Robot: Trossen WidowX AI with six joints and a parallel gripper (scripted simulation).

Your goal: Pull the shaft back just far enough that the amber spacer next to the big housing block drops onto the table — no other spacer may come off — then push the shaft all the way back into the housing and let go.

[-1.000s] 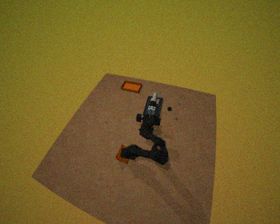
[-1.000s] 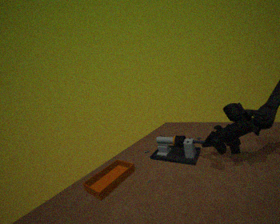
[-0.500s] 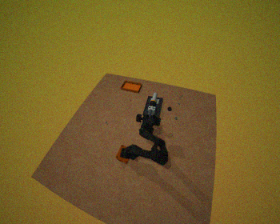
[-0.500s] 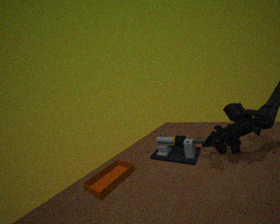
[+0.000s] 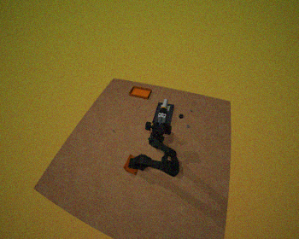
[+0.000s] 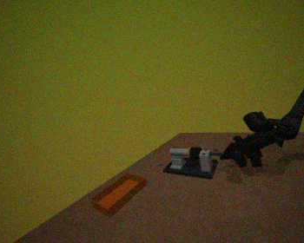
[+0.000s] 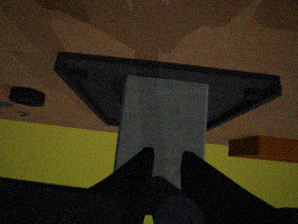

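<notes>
Now: the amber spacer 130 mm ahead of my gripper tip, 10 mm to the right of it and 20 mm above it. Round my gripper tip: orange tray 360 mm ahead, 260 mm to the left, 50 mm below; dark disc 140 mm ahead, 160 mm to the right, 50 mm below.
</notes>
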